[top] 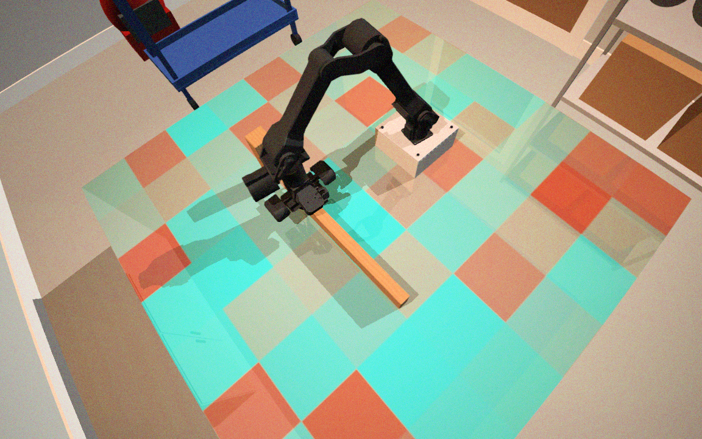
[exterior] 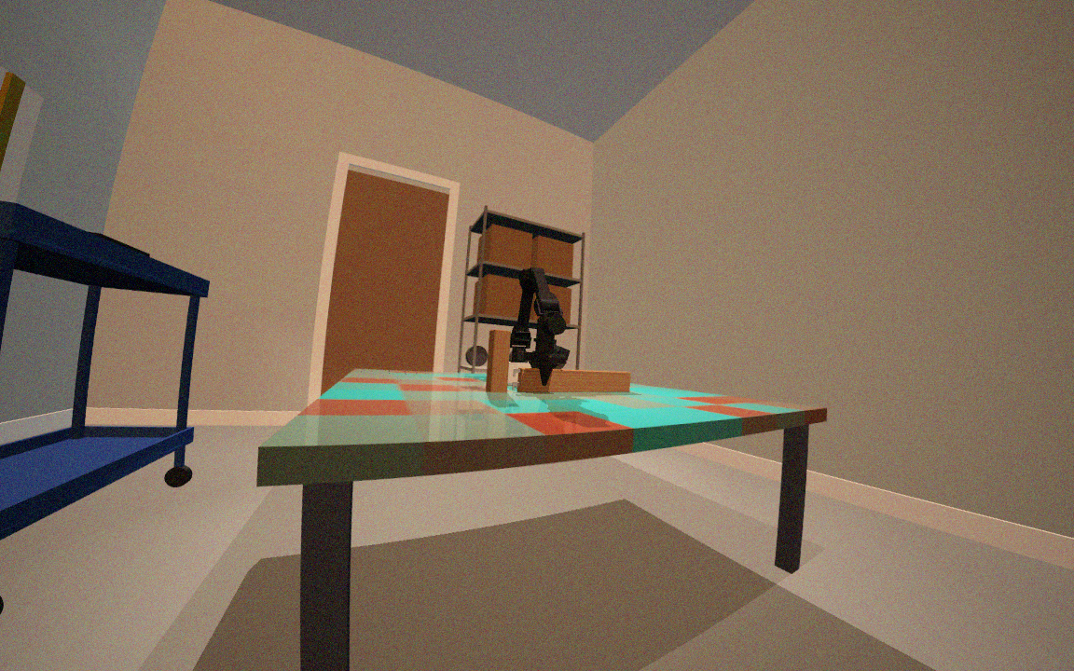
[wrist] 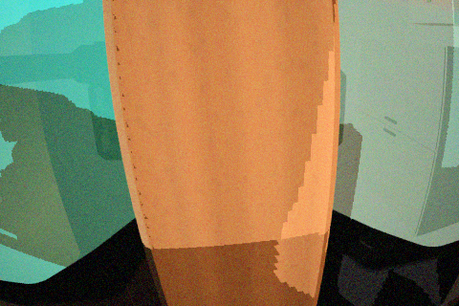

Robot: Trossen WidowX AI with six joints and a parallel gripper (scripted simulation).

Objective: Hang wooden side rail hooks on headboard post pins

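Now: the headboard post 30 mm ahead of my gripper tip, 150 mm to the right of it and 60 mm above it.
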